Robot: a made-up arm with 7 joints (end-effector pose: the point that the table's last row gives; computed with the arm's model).
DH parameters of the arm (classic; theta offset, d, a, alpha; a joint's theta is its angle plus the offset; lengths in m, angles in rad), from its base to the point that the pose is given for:
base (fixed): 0 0 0 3.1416
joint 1: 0 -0.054 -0.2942 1.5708
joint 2: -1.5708 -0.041 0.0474 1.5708
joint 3: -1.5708 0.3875 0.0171 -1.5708
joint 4: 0 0.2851 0.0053 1.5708
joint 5: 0 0.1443 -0.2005 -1.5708
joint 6: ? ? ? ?
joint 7: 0 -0.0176 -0.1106 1.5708
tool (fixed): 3.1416 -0.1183 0 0
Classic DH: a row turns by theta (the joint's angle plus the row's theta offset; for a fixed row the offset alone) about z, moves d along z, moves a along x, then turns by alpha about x.
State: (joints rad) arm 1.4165 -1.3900 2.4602 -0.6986 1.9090 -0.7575 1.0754
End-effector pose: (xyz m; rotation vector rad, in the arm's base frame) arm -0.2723 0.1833 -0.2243 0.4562 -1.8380 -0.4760
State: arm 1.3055 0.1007 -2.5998 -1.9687 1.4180 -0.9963 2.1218
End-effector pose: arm -0.0748 0.1403 -0.0511 -0.0002 -0.1442 -1.0615
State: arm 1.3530 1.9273 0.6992 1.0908 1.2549 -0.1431 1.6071
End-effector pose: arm 0.2108 -0.1068 0.8212 0.8452 -0.9779 0.2715
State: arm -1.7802 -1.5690 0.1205 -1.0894 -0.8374 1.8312 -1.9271
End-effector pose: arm 0.1850 -0.7649 -0.5826 -0.1008 -0.9466 1.5186
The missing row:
joint 6: -1.5708 0.3347 0.0873 -1.5708
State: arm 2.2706 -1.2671 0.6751 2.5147 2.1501 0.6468 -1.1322
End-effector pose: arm 0.2526 0.5802 -0.0722 2.1287 -1.4192 -0.2761
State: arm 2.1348 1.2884 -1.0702 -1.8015 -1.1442 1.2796 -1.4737
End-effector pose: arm -0.2205 0.1562 0.6810 -2.2033 0.3363 1.8005
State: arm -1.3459 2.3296 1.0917 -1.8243 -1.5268 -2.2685 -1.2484
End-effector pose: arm -0.4448 0.4033 0.2665 0.3989 0.6284 -1.3433
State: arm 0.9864 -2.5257 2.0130 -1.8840 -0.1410 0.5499 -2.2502
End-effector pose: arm 0.4247 0.0458 0.3270 0.8174 -2.3806 -1.0763
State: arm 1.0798 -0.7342 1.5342 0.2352 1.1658 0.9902 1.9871
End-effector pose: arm -0.0103 0.6042 -0.6832 -1.0855 0.5654 0.6743
